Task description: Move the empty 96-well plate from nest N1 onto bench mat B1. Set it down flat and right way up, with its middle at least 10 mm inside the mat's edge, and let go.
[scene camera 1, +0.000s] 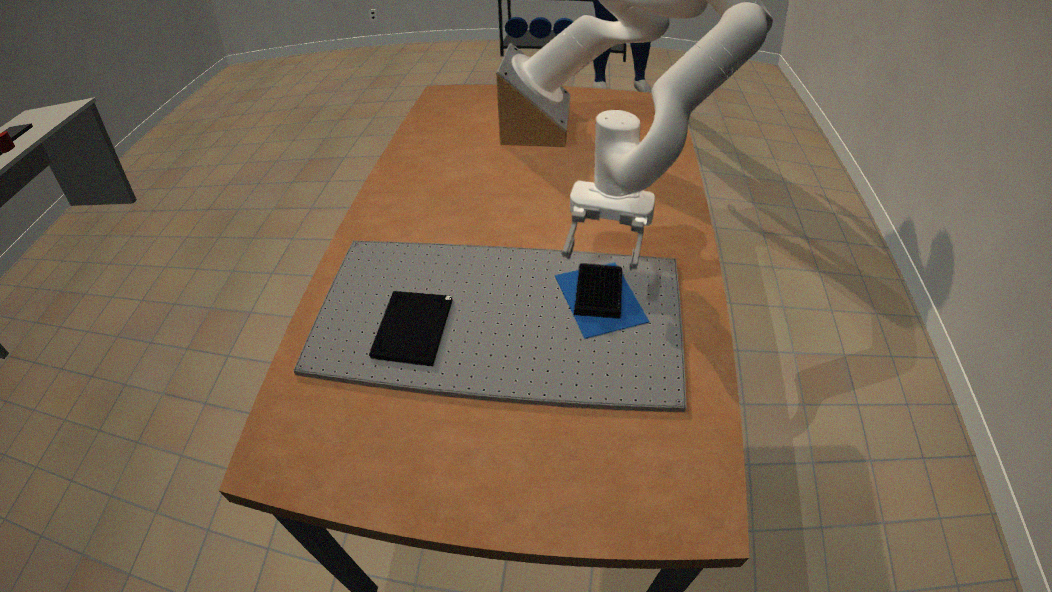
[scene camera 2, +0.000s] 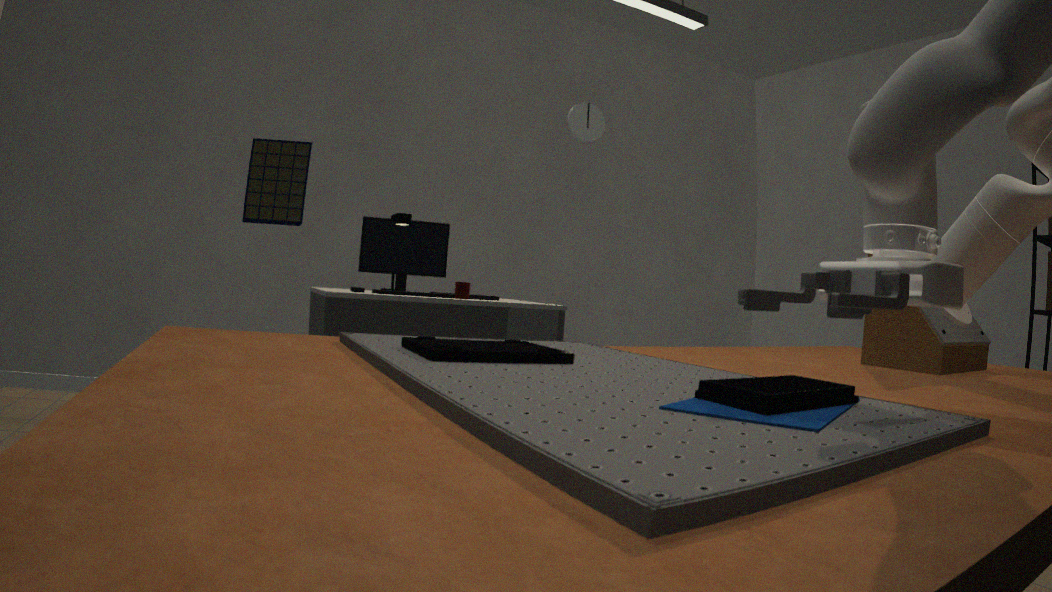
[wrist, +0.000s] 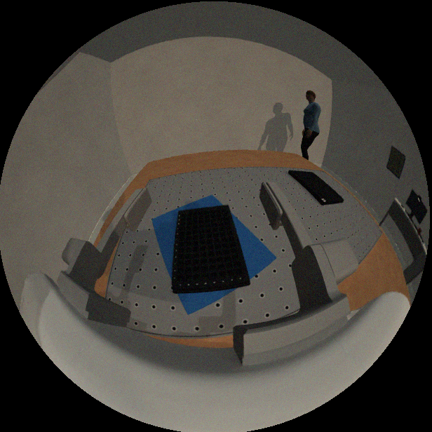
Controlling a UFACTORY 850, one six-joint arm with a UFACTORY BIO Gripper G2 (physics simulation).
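Observation:
The black 96-well plate point(scene camera 1: 598, 290) point(scene camera 2: 776, 393) point(wrist: 209, 247) lies flat, wells up, on the blue bench mat point(scene camera 1: 634, 315) point(scene camera 2: 809, 421) point(wrist: 257, 252). It is turned relative to the mat, its middle near the mat's middle. In the wrist view its near left corner comes close to the mat's edge. The black nest point(scene camera 1: 411, 327) point(scene camera 2: 485, 351) point(wrist: 316, 187) at the other end of the board holds no plate. My gripper point(scene camera 1: 601, 259) point(scene camera 2: 798, 303) point(wrist: 205, 207) is open and empty, above the plate and back towards the arm's base, apart from it.
The grey perforated board point(scene camera 1: 507, 331) point(scene camera 2: 588, 412) point(wrist: 200, 175) bears the mat and nest and lies on the wooden table point(scene camera 1: 478, 471) point(scene camera 2: 257, 456). The arm's wooden base block point(scene camera 1: 529, 121) point(scene camera 2: 901, 346) stands at the table's back. A person point(wrist: 311, 120) stands beyond the table.

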